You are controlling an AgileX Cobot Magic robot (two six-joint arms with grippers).
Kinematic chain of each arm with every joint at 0, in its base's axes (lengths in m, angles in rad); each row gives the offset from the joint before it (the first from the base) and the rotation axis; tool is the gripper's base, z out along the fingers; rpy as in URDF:
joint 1: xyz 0 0 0.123 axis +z
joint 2: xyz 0 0 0 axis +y
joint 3: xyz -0.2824 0 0.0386 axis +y
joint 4: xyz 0.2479 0 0.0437 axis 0.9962 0 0.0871
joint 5: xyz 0 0 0 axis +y
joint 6: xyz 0.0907 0 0.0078 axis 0.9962 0 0.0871
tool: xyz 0 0 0 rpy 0 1.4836 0
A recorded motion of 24 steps. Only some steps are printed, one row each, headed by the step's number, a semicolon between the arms.
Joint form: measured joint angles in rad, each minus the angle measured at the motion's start. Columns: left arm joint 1, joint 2, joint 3, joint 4, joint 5, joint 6; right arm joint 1, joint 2, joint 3, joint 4, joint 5, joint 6.
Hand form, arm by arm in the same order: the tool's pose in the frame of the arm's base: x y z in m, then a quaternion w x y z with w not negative. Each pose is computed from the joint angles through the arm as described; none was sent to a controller.
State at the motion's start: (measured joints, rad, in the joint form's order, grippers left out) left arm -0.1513 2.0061 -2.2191 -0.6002 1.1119 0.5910; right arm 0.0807 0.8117 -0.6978 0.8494 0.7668 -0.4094
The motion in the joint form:
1: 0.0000 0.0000 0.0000 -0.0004 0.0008 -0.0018; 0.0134 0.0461 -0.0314 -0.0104 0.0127 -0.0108
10: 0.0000 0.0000 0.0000 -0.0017 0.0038 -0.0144; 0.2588 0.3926 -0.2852 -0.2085 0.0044 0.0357
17: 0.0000 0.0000 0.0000 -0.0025 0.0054 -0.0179; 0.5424 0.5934 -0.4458 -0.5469 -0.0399 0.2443
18: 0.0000 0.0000 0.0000 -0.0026 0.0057 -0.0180; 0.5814 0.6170 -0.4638 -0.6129 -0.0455 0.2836
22: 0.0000 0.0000 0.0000 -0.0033 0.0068 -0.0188; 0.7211 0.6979 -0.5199 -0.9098 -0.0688 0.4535
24: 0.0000 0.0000 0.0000 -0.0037 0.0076 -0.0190; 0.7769 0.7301 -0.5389 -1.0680 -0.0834 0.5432
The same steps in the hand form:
1: 0.4334 -0.1128 0.4054 0.40917 0.29936 0.83572 -0.21105; 0.1536 0.0624 0.3279 0.39050 -0.05683 0.86379 0.31327
10: 0.4331 -0.1129 0.4053 0.40660 0.29458 0.83777 -0.21455; 0.2175 0.1171 0.3295 0.31478 -0.18030 0.89009 0.27594
17: 0.4330 -0.1130 0.4052 0.40557 0.29337 0.83837 -0.21581; 0.2324 0.1892 0.3173 0.28648 -0.29071 0.89032 0.20187
18: 0.4330 -0.1130 0.4052 0.40544 0.29338 0.83841 -0.21591; 0.2323 0.1990 0.3149 0.28741 -0.30637 0.88833 0.18547
22: 0.4329 -0.1130 0.4052 0.40491 0.29321 0.83857 -0.21652; 0.2303 0.2329 0.3063 0.30948 -0.36364 0.87160 0.11088
24: 0.4328 -0.1131 0.4052 0.40456 0.29325 0.83864 -0.21684; 0.2297 0.2464 0.3035 0.33142 -0.38596 0.85777 0.07366

